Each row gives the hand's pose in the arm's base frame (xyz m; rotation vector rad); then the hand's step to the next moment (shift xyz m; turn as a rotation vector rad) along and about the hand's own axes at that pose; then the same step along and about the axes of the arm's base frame.
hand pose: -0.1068 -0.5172 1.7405 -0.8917 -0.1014 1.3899
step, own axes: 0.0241 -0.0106 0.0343 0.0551 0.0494 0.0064
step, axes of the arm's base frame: -0.0049 0.0384 0.0193 -0.0304 0.0473 -0.0486
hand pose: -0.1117 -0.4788 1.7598 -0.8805 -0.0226 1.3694
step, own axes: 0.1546 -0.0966 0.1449 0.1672 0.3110 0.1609
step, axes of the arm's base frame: 0.0476 0.2130 0.0812 -0.2962 0.2088 -0.1387
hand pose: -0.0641 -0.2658 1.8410 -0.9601 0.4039 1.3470
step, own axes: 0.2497 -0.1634 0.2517 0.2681 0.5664 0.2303
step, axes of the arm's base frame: 0.1420 0.3633 0.0170 -0.5308 0.3088 -0.2619
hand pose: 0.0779 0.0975 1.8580 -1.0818 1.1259 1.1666
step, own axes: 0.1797 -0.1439 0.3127 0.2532 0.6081 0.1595
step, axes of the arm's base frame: 0.1783 0.3178 -0.1342 -0.5789 0.2407 -0.2575
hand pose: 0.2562 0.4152 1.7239 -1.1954 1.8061 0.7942
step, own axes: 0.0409 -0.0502 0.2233 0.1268 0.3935 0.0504
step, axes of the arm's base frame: 0.1007 0.1513 -0.1450 -0.3812 0.1274 -0.1091
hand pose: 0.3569 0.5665 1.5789 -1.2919 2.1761 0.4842
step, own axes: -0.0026 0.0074 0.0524 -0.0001 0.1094 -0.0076
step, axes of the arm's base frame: 0.0091 0.0347 -0.0390 -0.0985 0.0473 0.0086
